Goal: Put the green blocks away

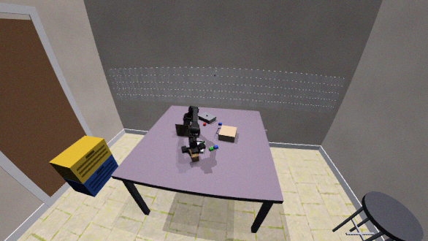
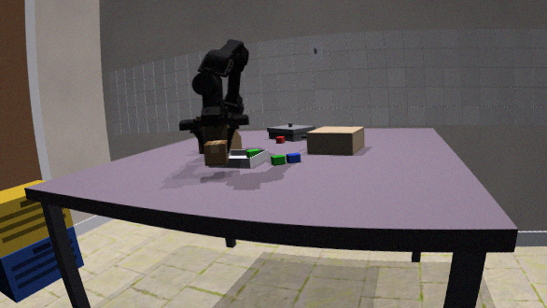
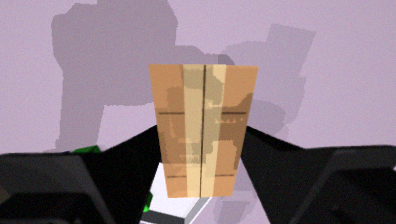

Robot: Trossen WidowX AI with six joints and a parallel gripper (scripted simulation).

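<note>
The small brown box is 20 mm below my hand. The rest, counted from my hand: red block 80 mm behind, 540 mm to the left, 80 mm below; then flat lid 80 mm behind, 670 mm to the left, 40 mm below; then tray 30 mm behind, 160 mm to the left, 80 mm below.
</note>
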